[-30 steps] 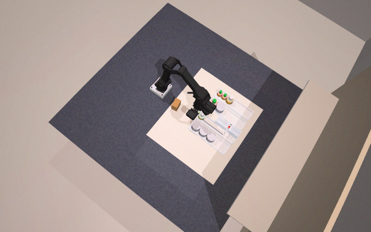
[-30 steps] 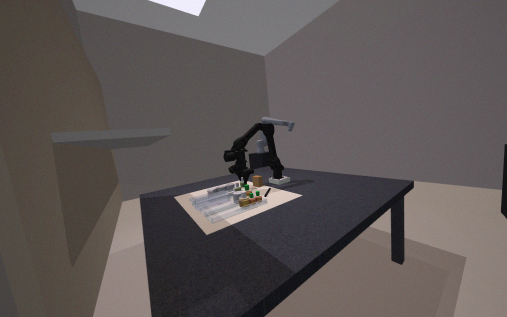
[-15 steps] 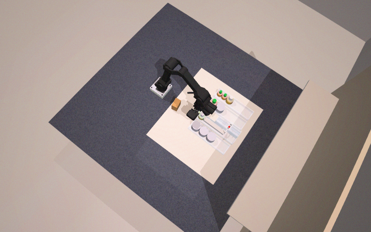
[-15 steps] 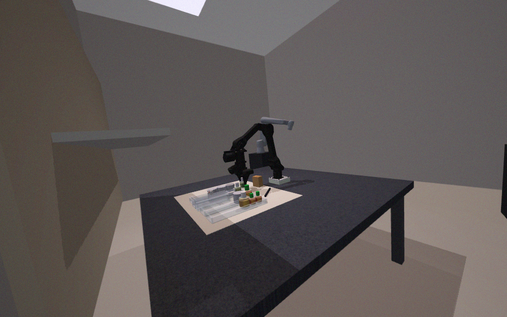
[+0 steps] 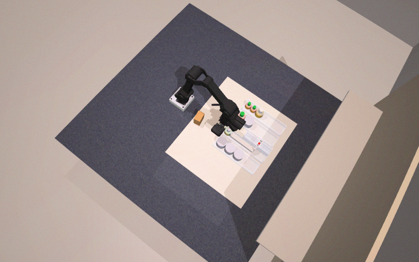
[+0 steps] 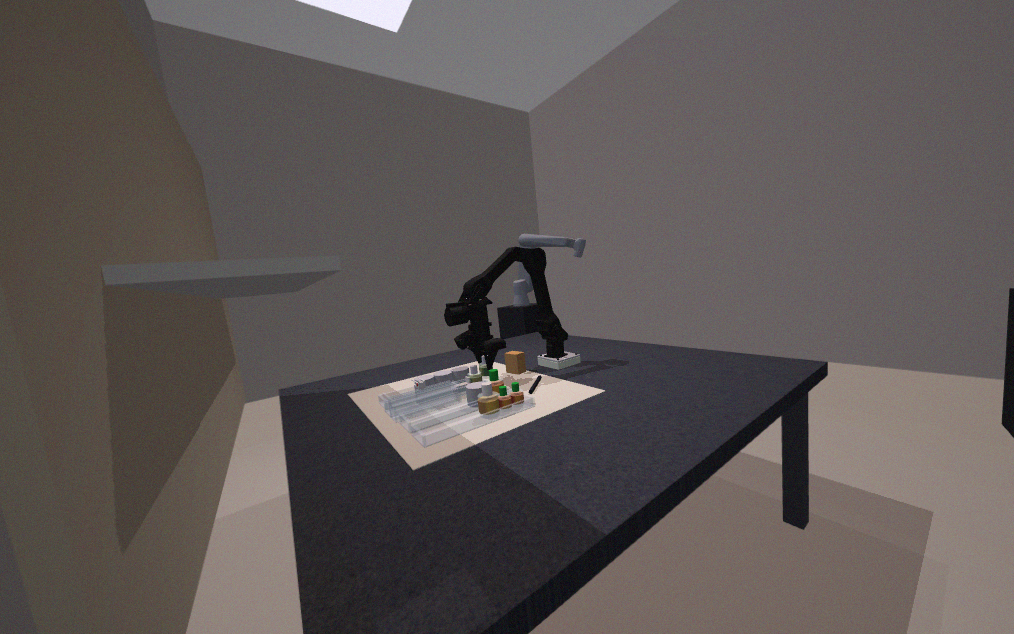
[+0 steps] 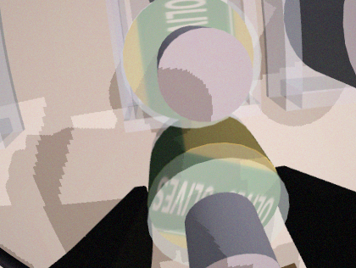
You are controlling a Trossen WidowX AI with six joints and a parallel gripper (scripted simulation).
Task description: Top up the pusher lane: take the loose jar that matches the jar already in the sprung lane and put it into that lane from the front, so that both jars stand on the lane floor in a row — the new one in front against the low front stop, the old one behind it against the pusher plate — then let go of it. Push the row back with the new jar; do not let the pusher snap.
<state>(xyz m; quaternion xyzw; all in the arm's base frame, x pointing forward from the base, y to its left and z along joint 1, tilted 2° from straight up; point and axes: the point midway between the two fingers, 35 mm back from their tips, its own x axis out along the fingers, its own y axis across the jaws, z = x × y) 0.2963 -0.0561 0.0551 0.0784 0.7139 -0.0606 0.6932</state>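
Now: the sprung lane 200 mm ahead of my gripper tip, 30 mm below it and 10 mm to the right of it. Round my gripper tip: orange box 150 mm behind, 20 mm below, 10 mm to the right; then black rod 150 mm to the left, 60 mm behind, 50 mm below; then red mark 230 mm ahead, 20 mm above, 10 mm to the right.
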